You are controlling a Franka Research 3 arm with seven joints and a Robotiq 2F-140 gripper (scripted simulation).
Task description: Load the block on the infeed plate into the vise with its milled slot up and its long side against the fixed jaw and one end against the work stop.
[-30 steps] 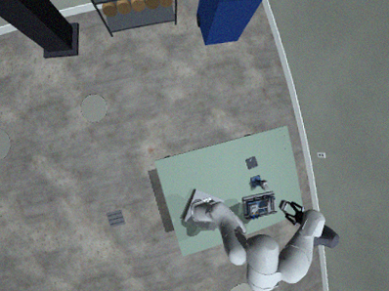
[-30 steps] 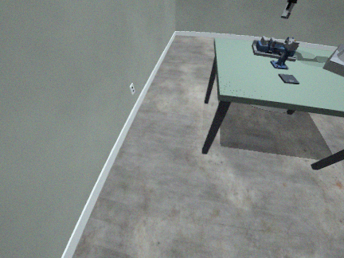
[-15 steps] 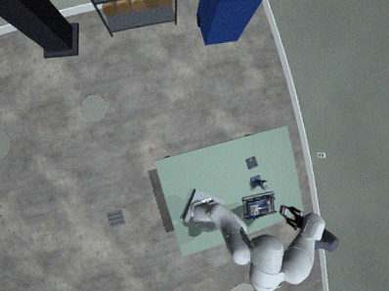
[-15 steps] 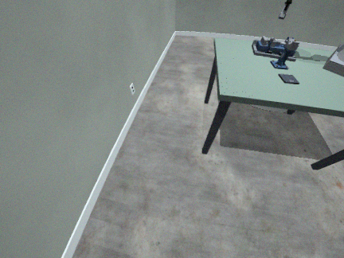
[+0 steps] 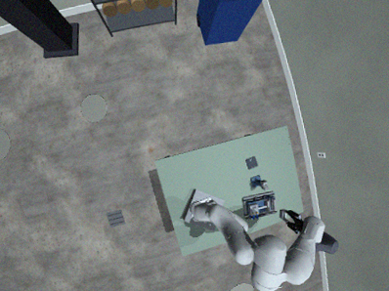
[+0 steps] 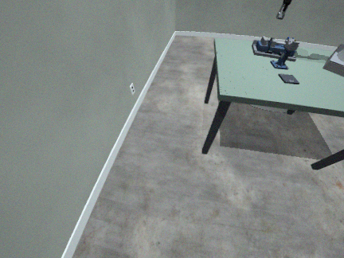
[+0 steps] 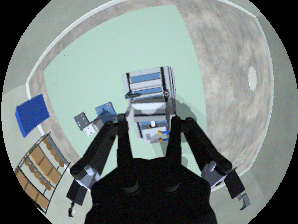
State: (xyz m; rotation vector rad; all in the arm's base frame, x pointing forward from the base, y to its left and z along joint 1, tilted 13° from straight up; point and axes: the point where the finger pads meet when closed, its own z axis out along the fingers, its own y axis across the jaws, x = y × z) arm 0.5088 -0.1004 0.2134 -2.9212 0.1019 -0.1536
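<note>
The vise lies 22 cm below my hand and 7 cm behind it. The rest, counted from my hand: part (2 cm below).
</note>
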